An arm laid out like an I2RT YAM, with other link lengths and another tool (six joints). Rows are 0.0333 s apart.
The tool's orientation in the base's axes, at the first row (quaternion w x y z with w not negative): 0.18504, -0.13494, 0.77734, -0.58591
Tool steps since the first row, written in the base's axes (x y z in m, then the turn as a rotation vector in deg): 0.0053, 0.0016, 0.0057, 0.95, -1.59, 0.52; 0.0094, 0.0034, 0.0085, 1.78, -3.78, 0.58; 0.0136, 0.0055, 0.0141, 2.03, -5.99, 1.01; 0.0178, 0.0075, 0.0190, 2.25, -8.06, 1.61; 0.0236, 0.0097, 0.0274, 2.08, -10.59, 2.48; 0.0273, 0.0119, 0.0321, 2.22, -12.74, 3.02
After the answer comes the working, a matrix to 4 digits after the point.
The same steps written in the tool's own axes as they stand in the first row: -0.0062, -0.0050, -0.0004, -0.24, -0.93, 1.67; -0.0110, -0.0072, -0.0008, -0.06, -1.59, 3.91; -0.0163, -0.0119, -0.0021, 0.61, -2.62, 5.81; -0.0216, -0.0161, -0.0032, 1.22, -3.76, 7.55; -0.0288, -0.0235, -0.0045, 2.33, -5.30, 9.44; -0.0337, -0.0274, -0.0059, 3.06, -6.42, 11.22
The tool's axes in the first row as the columns of a matrix, in the base's axes (rounded; the answer above uses it unrounded):
-0.8951, 0.0070, 0.4458
-0.4266, 0.2770, -0.8610
-0.1296, -0.9608, -0.2449

